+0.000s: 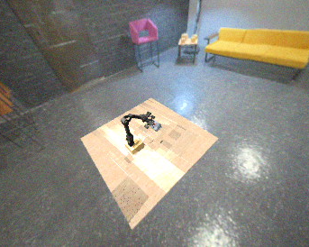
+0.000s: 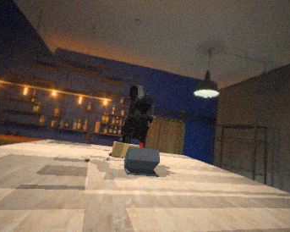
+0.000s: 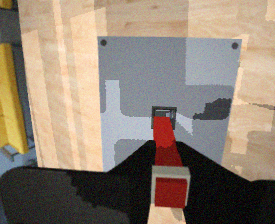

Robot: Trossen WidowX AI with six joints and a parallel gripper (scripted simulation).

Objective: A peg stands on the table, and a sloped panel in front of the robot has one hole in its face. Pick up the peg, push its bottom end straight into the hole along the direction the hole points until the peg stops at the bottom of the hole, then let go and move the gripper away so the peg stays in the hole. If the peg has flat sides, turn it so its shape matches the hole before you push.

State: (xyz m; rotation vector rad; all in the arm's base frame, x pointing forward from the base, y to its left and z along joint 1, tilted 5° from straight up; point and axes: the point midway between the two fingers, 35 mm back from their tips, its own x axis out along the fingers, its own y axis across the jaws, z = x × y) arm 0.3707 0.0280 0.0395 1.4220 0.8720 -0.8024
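Right now the grey sloped panel is 70 mm below my gripper tip and 40 mm ahead of it. From my gripper tip the other things lie so: red square peg 10 mm behind, 10 mm above.
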